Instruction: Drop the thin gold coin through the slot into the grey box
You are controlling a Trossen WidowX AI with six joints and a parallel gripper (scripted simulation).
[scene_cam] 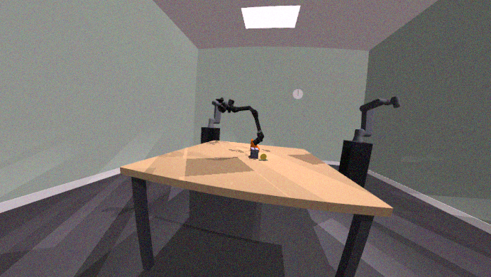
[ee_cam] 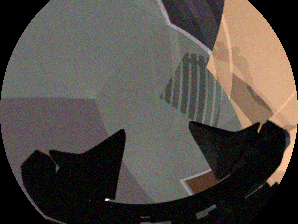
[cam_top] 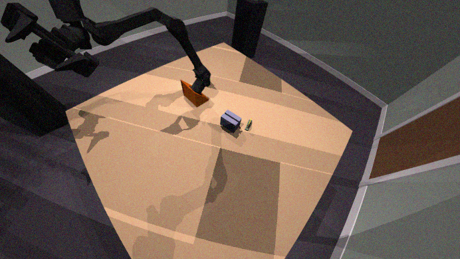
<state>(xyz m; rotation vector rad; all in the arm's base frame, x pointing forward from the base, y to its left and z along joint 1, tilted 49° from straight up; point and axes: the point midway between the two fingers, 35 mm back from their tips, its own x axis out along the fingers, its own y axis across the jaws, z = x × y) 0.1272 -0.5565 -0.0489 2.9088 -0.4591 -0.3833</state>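
My gripper tip is 210 mm short of the gold coin, 570 mm to the right of it and 460 mm above it.
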